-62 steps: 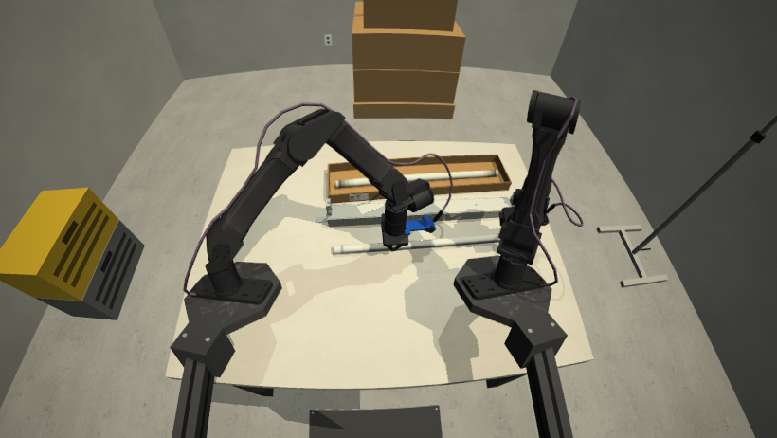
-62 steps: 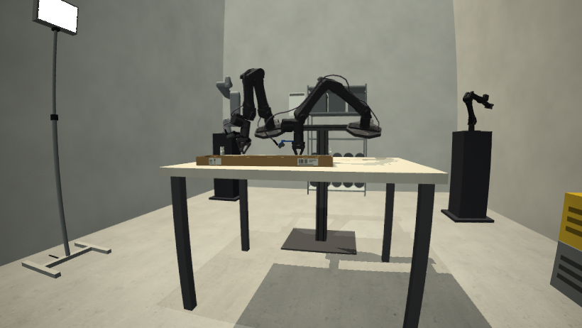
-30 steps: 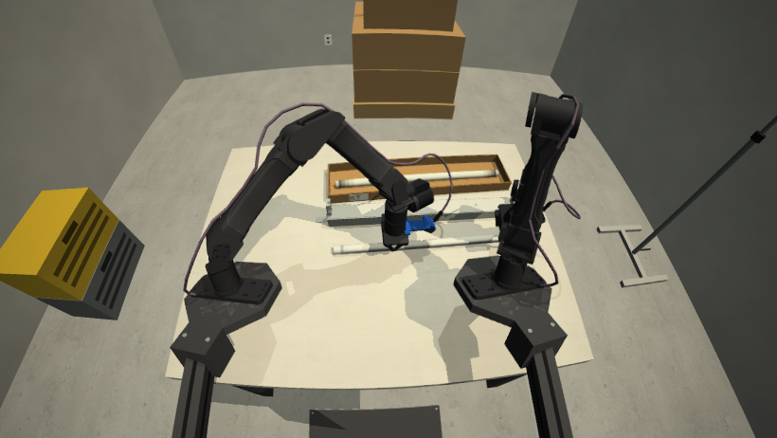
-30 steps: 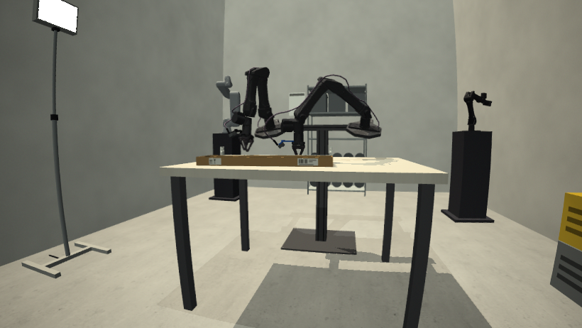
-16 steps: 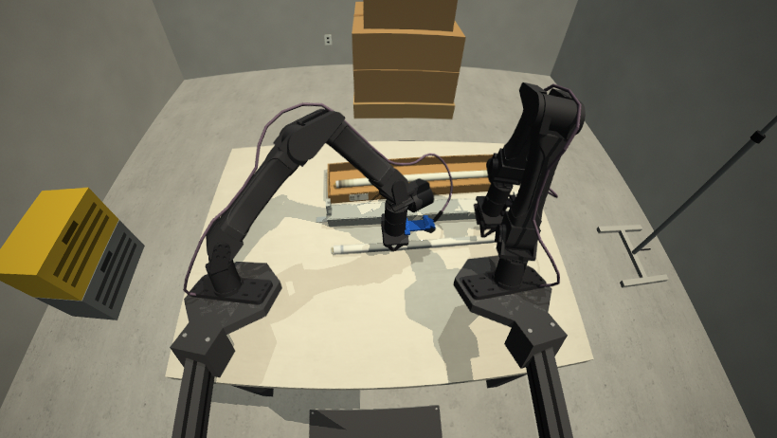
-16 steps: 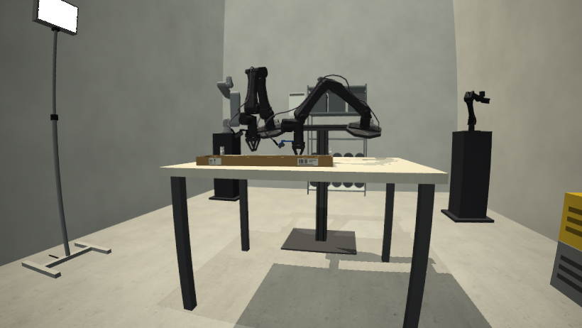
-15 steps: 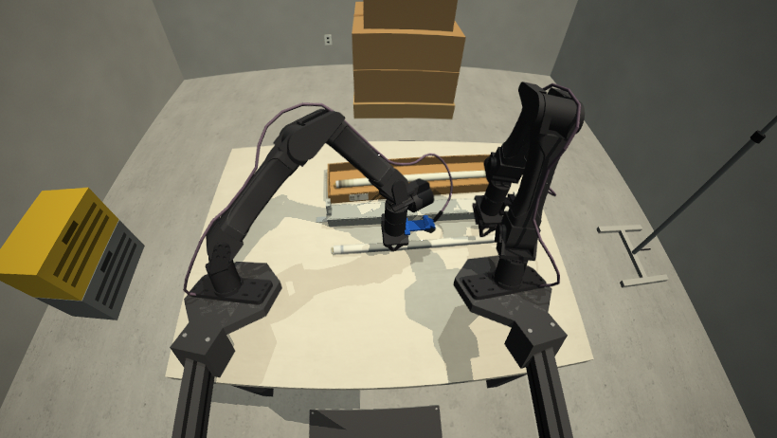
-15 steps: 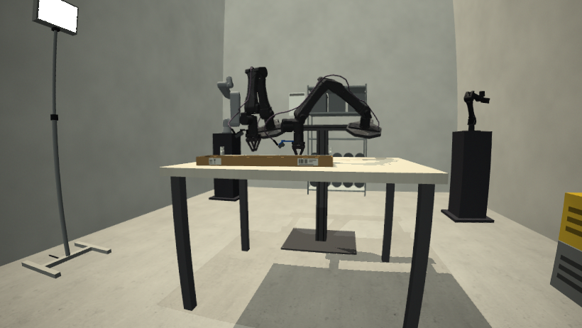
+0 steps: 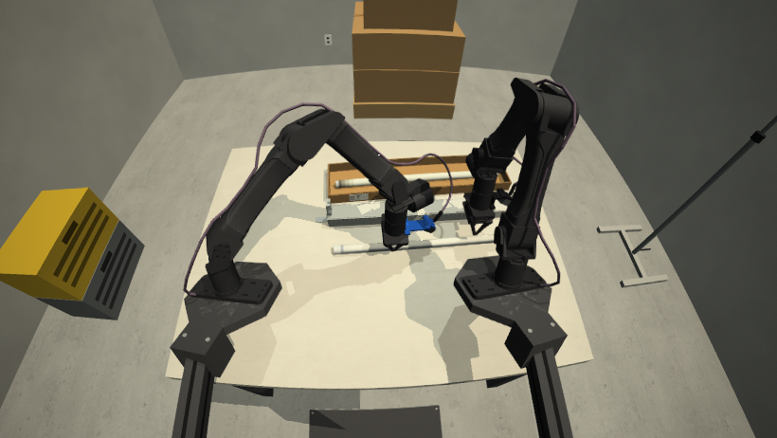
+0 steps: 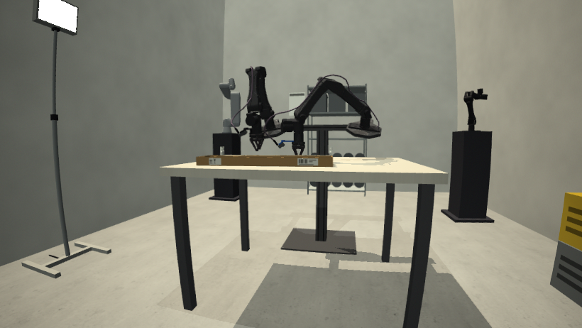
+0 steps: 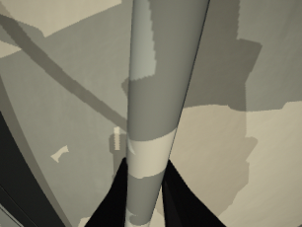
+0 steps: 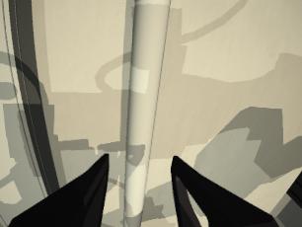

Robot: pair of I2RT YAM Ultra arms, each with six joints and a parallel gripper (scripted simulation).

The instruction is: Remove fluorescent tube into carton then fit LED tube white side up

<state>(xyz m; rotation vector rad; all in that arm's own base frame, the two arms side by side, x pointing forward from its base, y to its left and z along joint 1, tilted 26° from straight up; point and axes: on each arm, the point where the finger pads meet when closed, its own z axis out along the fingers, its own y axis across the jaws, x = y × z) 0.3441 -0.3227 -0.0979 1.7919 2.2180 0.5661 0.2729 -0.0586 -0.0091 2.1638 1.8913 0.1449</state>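
Now: the LED tube 120 mm to the left of my right hand, 60 mm below it and 20 mm behind it. Round my right hand: old fluorescent tube (250 mm ahead, 120 mm to the left, 50 mm below); white light fixture (130 mm to the left, 100 mm ahead, 10 mm below); brown carton (260 mm ahead, 120 mm to the left, 50 mm below).
Now: the LED tube 120 mm to the right of my left hand and 10 mm ahead of it. Also, from my left hand: old fluorescent tube: 270 mm ahead, 110 mm to the right; then white light fixture: 130 mm ahead, 110 mm to the right, 40 mm above; then brown carton: 280 mm ahead, 110 mm to the right.
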